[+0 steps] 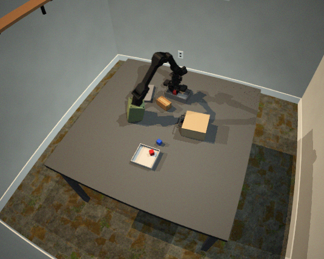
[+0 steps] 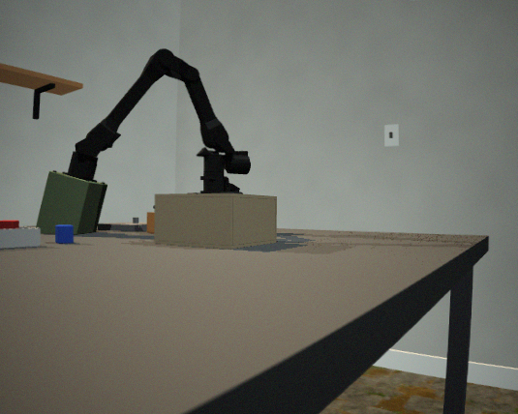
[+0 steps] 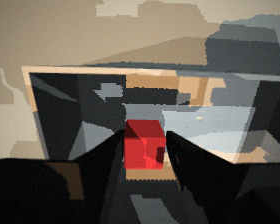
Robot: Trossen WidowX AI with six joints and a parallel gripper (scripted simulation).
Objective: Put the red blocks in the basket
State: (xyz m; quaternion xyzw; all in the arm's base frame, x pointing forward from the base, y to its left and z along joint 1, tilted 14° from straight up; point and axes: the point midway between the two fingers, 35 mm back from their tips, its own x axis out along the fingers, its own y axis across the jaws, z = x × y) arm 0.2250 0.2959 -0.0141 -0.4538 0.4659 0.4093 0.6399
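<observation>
Right now my hand is 40 mm past the white basket, 630 mm to the left of it and 30 mm above it. Round my hand: orange box: 50 mm behind, 150 mm to the right, 10 mm below; tan drawer cabinet: 230 mm ahead, 320 mm to the right; grey lid: 240 mm behind, 60 mm to the right, 30 mm below.
</observation>
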